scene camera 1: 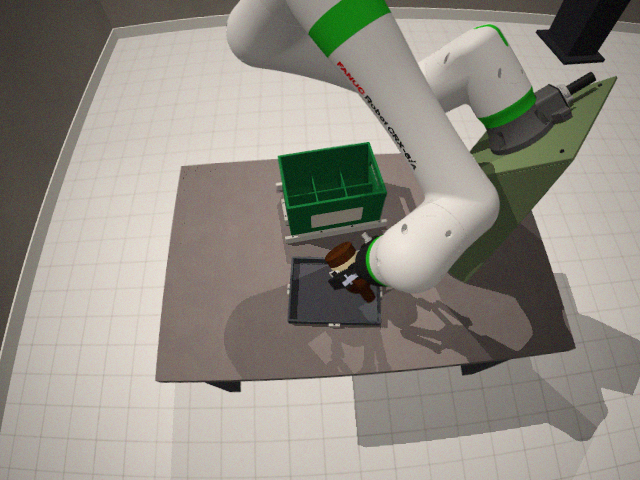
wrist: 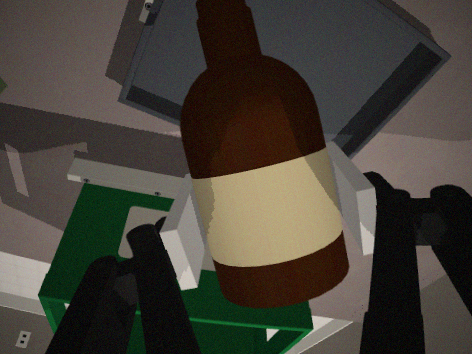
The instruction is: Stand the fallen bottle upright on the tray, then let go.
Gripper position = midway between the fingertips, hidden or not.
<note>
In view: the gripper (wrist: 263, 181) and a brown bottle (scene camera 1: 342, 256).
The brown bottle shows as well in the wrist view (wrist: 250, 126).
</note>
